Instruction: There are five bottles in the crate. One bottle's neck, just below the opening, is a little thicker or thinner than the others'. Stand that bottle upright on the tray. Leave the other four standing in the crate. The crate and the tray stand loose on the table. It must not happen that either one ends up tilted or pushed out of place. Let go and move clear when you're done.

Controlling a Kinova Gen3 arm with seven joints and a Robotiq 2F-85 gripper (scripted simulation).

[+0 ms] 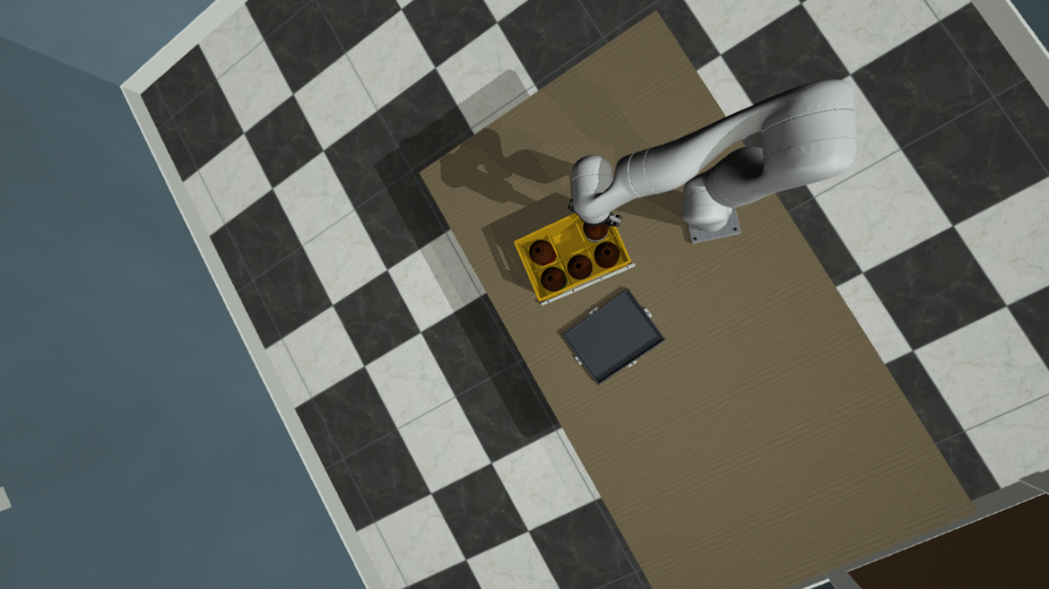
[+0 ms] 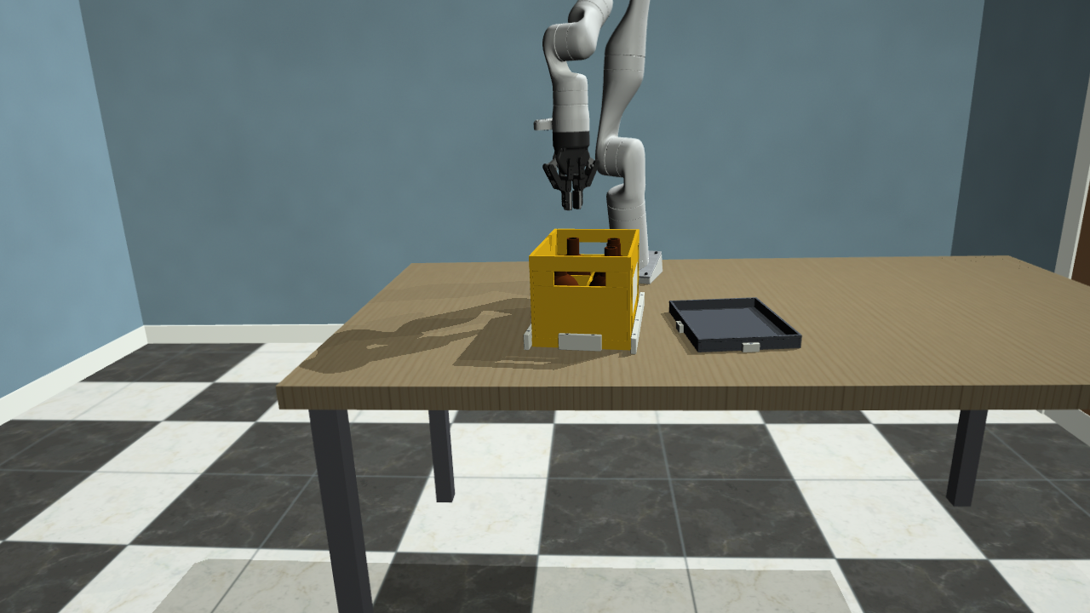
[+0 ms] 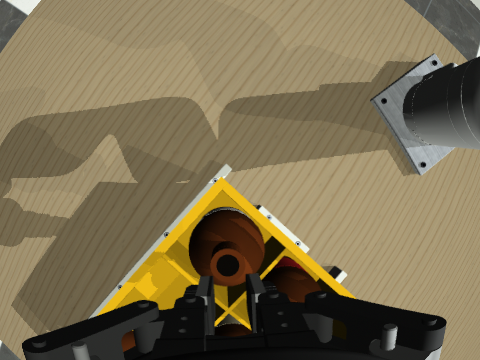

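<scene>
The brown bottle lies 160 mm below my hand, 80 mm to the left of it and 30 mm ahead of it. Round my hand: yellow crate: 160 mm below, 100 mm ahead, 10 mm to the left; then dark tray: 280 mm to the left, 230 mm below, 180 mm ahead.
</scene>
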